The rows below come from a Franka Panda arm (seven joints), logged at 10 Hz.
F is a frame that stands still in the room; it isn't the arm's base.
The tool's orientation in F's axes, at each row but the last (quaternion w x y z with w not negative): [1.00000 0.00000 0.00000 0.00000]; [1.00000 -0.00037 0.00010 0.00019]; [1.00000 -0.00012 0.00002 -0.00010]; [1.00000 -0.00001 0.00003 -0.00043]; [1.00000 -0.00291 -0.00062 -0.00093]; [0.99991 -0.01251 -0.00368 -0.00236]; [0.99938 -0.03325 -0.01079 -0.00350]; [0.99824 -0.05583 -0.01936 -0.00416]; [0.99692 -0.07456 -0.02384 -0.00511]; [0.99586 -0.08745 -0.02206 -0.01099]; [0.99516 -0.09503 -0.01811 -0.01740]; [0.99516 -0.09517 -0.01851 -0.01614]
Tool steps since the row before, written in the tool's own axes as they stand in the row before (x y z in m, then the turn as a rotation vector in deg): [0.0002 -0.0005 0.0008 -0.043 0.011 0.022]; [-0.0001 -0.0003 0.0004 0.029 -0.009 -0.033]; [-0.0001 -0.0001 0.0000 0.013 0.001 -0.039]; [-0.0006 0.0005 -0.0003 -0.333 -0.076 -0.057]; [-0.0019 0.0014 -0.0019 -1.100 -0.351 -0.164]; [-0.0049 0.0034 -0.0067 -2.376 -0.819 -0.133]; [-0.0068 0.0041 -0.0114 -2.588 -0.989 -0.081]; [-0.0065 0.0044 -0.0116 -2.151 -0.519 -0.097]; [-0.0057 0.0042 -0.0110 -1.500 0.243 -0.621]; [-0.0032 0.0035 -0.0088 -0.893 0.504 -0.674]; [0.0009 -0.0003 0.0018 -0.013 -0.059 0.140]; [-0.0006 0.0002 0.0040 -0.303 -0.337 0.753]
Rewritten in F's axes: [0.0002 -0.0005 0.0008 -0.043 0.011 0.022]; [-0.0001 -0.0003 0.0004 0.029 -0.009 -0.033]; [-0.0001 -0.0001 0.0000 0.013 0.001 -0.039]; [-0.0006 0.0005 -0.0003 -0.333 -0.076 -0.057]; [-0.0019 0.0014 -0.0019 -1.100 -0.350 -0.163]; [-0.0048 0.0033 -0.0068 -2.379 -0.811 -0.130]; [-0.0065 0.0034 -0.0118 -2.593 -0.976 -0.072]; [-0.0060 0.0031 -0.0123 -2.151 -0.513 -0.123]; [-0.0051 0.0026 -0.0118 -1.466 0.158 -0.722]; [-0.0027 0.0020 -0.0094 -0.851 0.395 -0.792]; [0.0008 0.0000 0.0019 -0.020 -0.031 0.148]; [-0.0007 0.0010 0.0039 -0.340 -0.179 0.790]
